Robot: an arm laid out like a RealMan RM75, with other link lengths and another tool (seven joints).
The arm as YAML. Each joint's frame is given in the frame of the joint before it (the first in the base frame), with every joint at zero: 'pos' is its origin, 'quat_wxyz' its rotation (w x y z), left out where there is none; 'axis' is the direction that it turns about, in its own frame. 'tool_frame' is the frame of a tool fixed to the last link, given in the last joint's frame.
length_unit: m
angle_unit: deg
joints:
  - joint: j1
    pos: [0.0, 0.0, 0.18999]
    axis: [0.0, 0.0, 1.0]
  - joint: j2
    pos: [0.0, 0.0, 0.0]
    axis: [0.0, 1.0, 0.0]
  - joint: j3
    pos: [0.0, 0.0, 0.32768]
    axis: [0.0, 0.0, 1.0]
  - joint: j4
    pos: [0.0, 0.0, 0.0]
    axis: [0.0, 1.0, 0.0]
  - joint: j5
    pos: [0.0, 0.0, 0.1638]
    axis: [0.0, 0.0, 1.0]
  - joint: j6
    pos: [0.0, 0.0, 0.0]
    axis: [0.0, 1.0, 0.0]
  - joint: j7
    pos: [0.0, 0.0, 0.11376]
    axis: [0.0, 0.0, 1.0]
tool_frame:
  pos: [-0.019, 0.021, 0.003]
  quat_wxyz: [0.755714, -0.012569, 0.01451, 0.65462]
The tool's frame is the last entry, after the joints.
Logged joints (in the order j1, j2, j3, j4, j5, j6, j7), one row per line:
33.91, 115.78, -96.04, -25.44, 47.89, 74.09, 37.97
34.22, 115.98, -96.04, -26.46, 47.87, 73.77, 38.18
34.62, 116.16, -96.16, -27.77, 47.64, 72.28, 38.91
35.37, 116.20, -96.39, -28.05, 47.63, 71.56, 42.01
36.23, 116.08, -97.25, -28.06, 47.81, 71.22, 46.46
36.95, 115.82, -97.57, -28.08, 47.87, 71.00, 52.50
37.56, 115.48, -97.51, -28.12, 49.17, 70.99, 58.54
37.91, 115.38, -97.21, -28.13, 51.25, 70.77, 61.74
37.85, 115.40, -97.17, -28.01, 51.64, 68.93, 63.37
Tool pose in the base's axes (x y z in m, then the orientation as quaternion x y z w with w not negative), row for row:
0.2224, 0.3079, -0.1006, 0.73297, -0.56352, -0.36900, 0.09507
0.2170, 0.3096, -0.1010, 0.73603, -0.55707, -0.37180, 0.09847
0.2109, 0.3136, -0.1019, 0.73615, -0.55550, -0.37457, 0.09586
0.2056, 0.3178, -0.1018, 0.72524, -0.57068, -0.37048, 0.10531
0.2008, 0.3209, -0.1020, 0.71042, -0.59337, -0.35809, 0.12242
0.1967, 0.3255, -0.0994, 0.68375, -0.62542, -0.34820, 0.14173
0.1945, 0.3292, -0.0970, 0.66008, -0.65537, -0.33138, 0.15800
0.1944, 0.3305, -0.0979, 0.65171, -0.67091, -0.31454, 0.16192
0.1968, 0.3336, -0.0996, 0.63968, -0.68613, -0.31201, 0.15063
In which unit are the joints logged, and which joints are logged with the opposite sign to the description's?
The joints are logged in degrees. Opposite sign: j5, j6.
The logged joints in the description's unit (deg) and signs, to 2 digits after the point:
33.91, 115.78, -96.04, -25.44, -47.89, -74.09, 37.97
34.22, 115.98, -96.04, -26.46, -47.87, -73.77, 38.18
34.62, 116.16, -96.16, -27.77, -47.64, -72.28, 38.91
35.37, 116.20, -96.39, -28.05, -47.63, -71.56, 42.01
36.23, 116.08, -97.25, -28.06, -47.81, -71.22, 46.46
36.95, 115.82, -97.57, -28.08, -47.87, -71.00, 52.50
37.56, 115.48, -97.51, -28.12, -49.17, -70.99, 58.54
37.91, 115.38, -97.21, -28.13, -51.25, -70.77, 61.74
37.85, 115.40, -97.17, -28.01, -51.64, -68.93, 63.37

